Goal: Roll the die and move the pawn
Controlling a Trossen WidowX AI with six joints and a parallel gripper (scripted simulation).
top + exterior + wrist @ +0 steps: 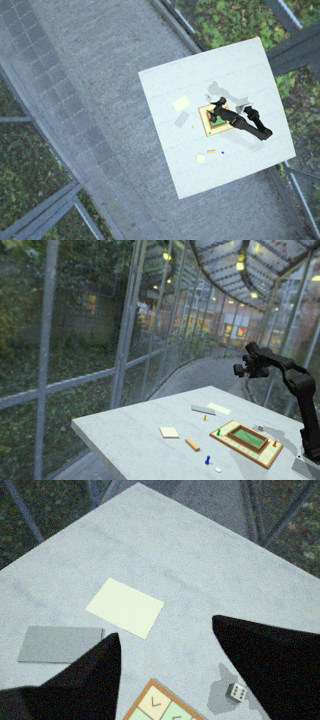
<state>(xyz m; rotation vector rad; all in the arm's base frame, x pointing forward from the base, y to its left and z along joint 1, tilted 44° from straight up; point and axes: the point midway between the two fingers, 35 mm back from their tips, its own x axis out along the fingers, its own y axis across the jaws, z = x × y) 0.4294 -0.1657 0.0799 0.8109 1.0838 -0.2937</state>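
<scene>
Now: gripper tip 140 mm past the white die, 100 mm to the left of it and 270 mm above it. The rest, counted from my gripper tip: green tray 160 mm behind, 110 mm to the left, 280 mm below; yellow pawn 80 mm ahead, 160 mm to the left, 270 mm below; grey card 170 mm ahead, 70 mm to the left, 280 mm below.
</scene>
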